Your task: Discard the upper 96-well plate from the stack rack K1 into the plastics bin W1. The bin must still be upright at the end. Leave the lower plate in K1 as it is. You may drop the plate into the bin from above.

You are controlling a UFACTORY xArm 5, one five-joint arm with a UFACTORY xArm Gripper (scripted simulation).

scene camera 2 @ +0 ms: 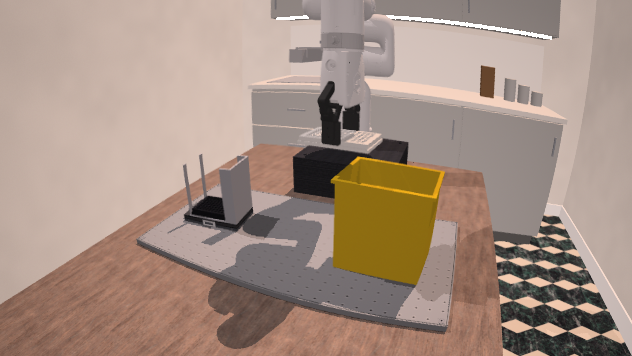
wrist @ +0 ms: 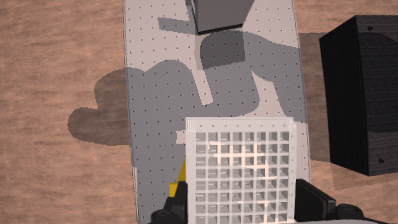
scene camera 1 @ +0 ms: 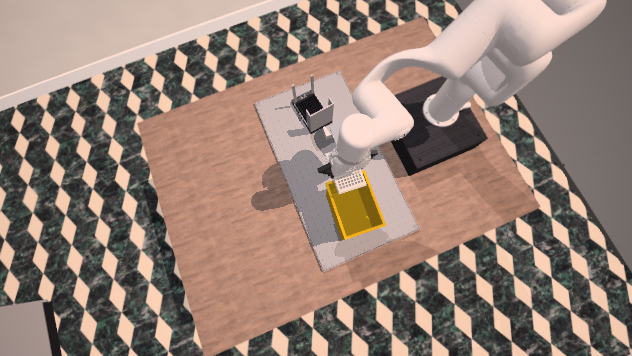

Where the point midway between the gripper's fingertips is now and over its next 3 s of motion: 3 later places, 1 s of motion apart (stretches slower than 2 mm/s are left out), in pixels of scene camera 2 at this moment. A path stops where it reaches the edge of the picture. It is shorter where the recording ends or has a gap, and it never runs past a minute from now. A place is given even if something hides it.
The gripper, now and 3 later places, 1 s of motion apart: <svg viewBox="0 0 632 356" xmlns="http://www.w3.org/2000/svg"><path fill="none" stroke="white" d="M341 138L390 147L394 158L394 161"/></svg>
